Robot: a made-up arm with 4 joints.
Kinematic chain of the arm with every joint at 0, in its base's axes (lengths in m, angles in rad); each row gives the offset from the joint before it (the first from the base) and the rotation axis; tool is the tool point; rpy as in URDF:
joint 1: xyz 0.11 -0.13 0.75 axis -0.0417 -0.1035 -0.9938
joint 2: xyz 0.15 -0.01 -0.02 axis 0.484 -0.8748 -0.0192
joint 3: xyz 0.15 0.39 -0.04 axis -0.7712 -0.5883 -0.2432
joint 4: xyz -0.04 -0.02 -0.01 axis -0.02 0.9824 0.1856
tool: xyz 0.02 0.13 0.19 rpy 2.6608 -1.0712 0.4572
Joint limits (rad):
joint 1: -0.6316..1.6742
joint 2: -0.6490..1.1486
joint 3: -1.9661..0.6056
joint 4: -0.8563..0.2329
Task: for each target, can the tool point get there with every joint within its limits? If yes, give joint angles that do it. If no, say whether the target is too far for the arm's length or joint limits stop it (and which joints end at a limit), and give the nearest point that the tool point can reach.
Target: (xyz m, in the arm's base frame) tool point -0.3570 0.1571 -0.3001
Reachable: no: too far | nearest point -0.1489 0.3375 0.5703 | short by 0.913 m
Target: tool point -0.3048 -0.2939 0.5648
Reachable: no: joint limits stop it (at a limit: joint 1, joint 2, joint 3, joint 4) | nearest point 0.2609 -0.5348 0.6641 | short by 0.623 m
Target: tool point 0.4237 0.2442 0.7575
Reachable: yes | joints -0.3499 -0.1608 -1.6462 -0.4318
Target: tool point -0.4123 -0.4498 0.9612
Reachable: no: joint limits stop it (at a limit: joint 1, joint 2, joint 3, joint 4) | nearest point 0.1431 -0.2743 1.0682 | short by 0.592 m
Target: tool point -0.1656 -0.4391 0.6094
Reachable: no: joint limits stop it (at a limit: joint 1, joint 2, joint 3, joint 4) | nearest point 0.2609 -0.5348 0.6641 | short by 0.441 m
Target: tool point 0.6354 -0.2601 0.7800
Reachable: yes | joints 1.3415 -0.5015 -0.1765 -0.4634
